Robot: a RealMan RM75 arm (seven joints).
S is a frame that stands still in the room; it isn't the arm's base.
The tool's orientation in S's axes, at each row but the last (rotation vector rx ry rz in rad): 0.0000 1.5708 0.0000; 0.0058 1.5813 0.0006; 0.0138 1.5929 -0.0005; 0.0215 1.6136 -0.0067; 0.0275 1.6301 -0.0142; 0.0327 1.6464 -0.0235; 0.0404 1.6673 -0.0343; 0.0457 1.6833 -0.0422; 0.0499 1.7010 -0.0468; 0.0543 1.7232 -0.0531
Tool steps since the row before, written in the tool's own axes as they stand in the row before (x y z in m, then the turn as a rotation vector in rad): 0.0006 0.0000 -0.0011 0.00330 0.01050 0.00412; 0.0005 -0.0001 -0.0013 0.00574 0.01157 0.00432; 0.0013 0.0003 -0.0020 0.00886 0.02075 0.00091; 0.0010 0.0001 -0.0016 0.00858 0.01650 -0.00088; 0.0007 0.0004 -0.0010 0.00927 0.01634 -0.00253; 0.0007 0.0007 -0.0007 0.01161 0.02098 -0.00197; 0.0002 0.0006 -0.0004 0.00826 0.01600 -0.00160; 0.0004 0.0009 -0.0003 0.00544 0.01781 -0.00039; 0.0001 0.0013 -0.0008 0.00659 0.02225 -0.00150; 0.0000 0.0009 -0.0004 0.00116 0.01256 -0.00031
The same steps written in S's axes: -0.0011 0.0000 -0.0006 0.00412 0.01050 -0.00330; -0.0013 -0.0001 -0.0005 0.00430 0.01158 -0.00574; -0.0020 0.0003 -0.0013 0.00090 0.02082 -0.00870; -0.0016 0.0001 -0.0009 -0.00095 0.01660 -0.00839; -0.0010 0.0004 -0.0006 -0.00264 0.01648 -0.00898; -0.0007 0.0007 -0.0006 -0.00209 0.02112 -0.01133; -0.0004 0.0006 -0.0002 -0.00164 0.01611 -0.00804; -0.0003 0.0009 -0.0004 -0.00002 0.01783 -0.00538; -0.0007 0.0013 0.0000 -0.00100 0.02234 -0.00638; -0.0003 0.0009 0.0001 0.00036 0.01256 -0.00115
